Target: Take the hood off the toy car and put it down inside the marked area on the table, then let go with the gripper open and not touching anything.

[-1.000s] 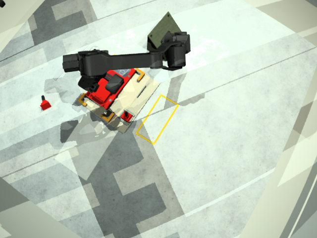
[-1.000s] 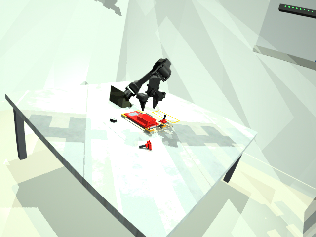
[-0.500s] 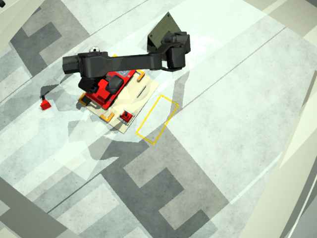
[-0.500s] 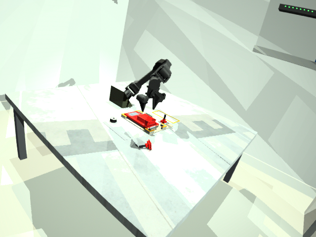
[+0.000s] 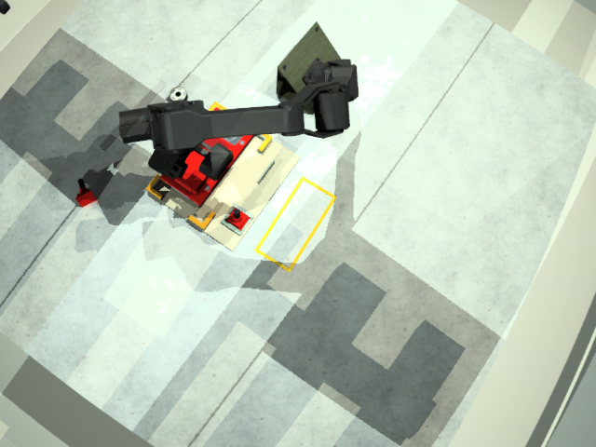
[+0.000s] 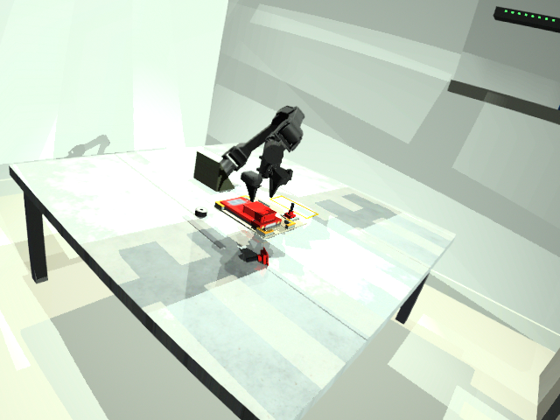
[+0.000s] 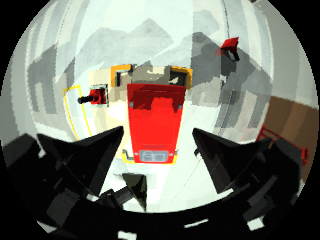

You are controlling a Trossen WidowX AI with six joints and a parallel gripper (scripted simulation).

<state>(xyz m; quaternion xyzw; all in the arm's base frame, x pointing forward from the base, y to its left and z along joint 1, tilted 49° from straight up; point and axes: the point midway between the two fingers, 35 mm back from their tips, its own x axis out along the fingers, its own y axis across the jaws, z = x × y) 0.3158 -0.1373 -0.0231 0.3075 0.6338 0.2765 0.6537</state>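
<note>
My gripper tip is now 4 cm above the red hood.
</note>
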